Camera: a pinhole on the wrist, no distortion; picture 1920 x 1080 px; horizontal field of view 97.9 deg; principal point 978.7 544.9 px. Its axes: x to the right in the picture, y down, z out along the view. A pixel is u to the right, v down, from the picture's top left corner.
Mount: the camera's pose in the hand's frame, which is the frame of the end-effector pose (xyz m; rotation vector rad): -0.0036 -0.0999 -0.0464 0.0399 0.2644 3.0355
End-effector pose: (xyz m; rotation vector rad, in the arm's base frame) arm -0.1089 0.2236 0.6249 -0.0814 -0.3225 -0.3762
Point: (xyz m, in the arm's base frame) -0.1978 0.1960 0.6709
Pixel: 1381.4 433.8
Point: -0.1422 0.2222 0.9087
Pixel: 847.0 472.5
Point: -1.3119 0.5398 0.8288
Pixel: outside the picture
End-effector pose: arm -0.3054 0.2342 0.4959 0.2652 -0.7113 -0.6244
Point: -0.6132 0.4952 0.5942
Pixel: 1734.4 239.8
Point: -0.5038 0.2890 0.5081
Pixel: 1627.6 484.4
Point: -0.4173 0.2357 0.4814
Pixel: 1534.5 409.4
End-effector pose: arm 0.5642 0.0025 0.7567 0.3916 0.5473 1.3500
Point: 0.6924 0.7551 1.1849
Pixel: 51.1 48.4
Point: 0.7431 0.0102 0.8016
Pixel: 862.4 760.8
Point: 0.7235 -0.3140 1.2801
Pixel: 1556.8 433.8
